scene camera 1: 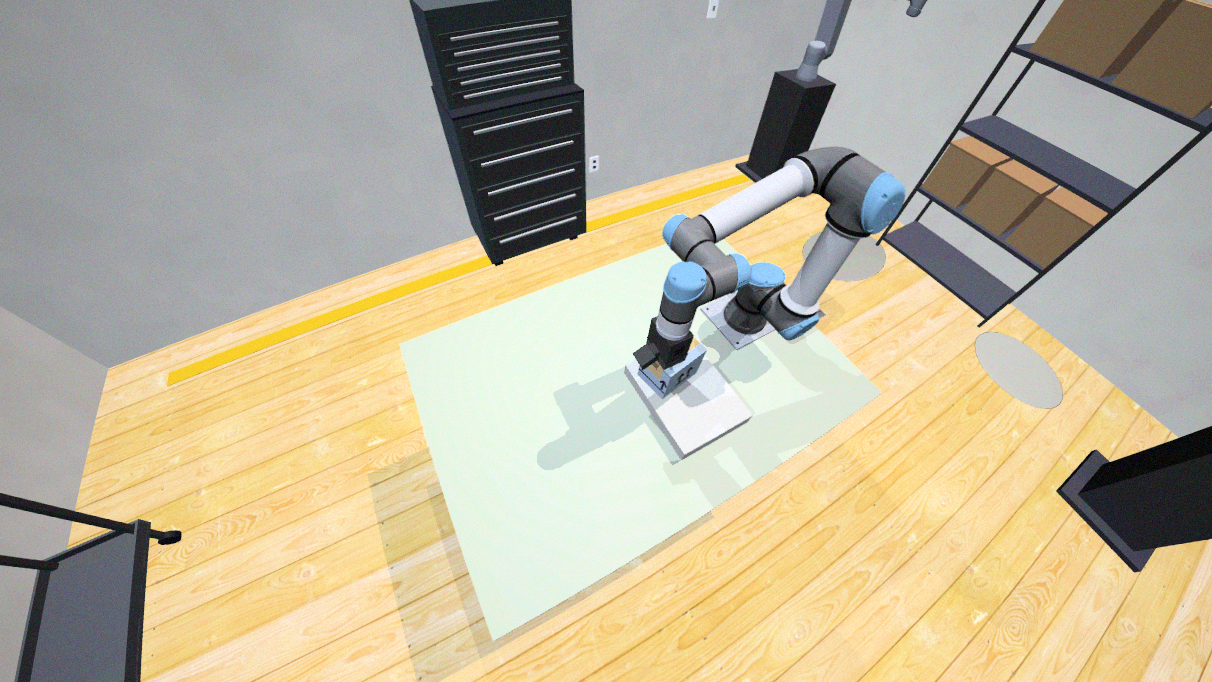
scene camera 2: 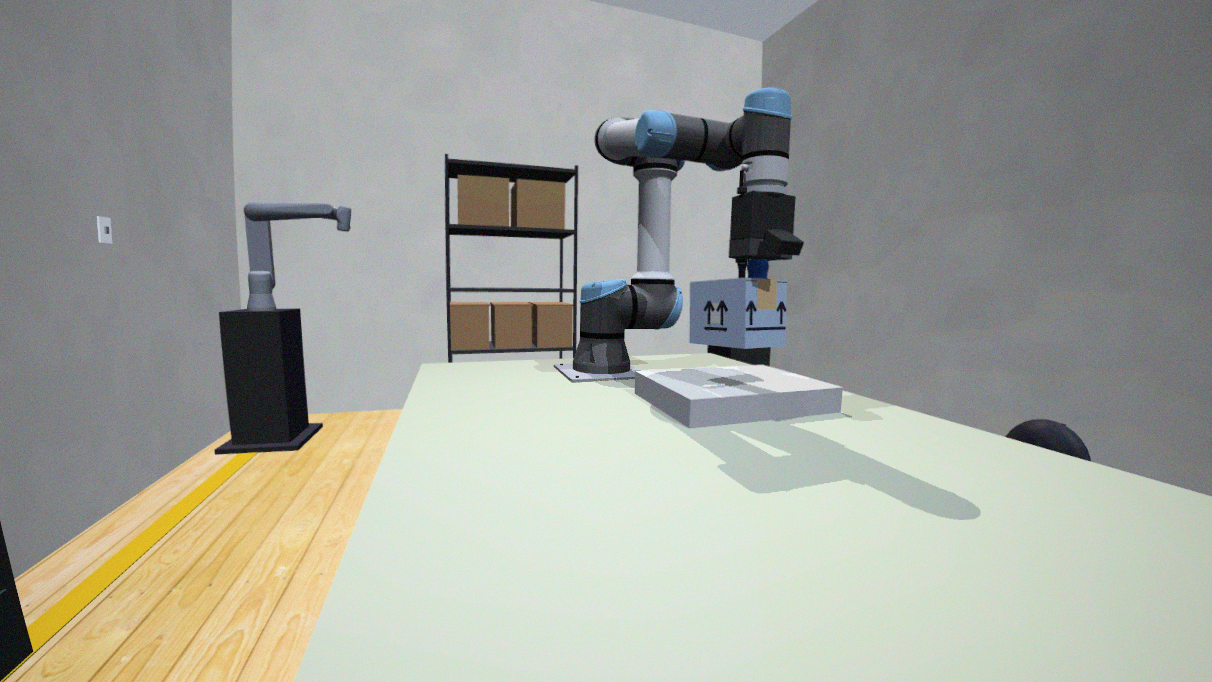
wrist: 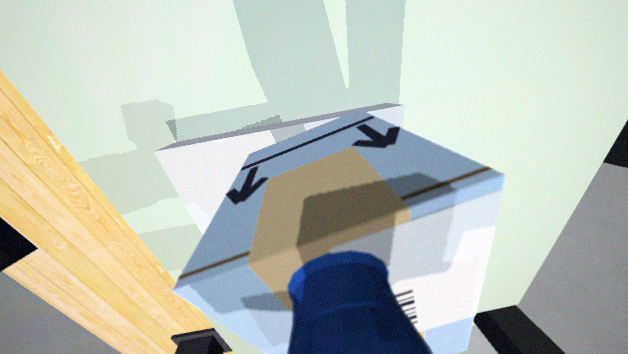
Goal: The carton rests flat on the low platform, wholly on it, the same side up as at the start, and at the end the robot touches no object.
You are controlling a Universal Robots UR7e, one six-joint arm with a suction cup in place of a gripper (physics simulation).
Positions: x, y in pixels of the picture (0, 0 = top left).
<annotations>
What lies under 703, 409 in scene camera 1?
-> A low platform.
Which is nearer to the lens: the carton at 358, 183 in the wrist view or the low platform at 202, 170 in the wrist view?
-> The carton.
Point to my suction cup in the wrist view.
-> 330, 271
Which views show the low platform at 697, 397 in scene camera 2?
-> Scene camera 1, scene camera 2 and the wrist view: all of them.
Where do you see a carton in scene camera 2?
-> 745, 313
</annotations>
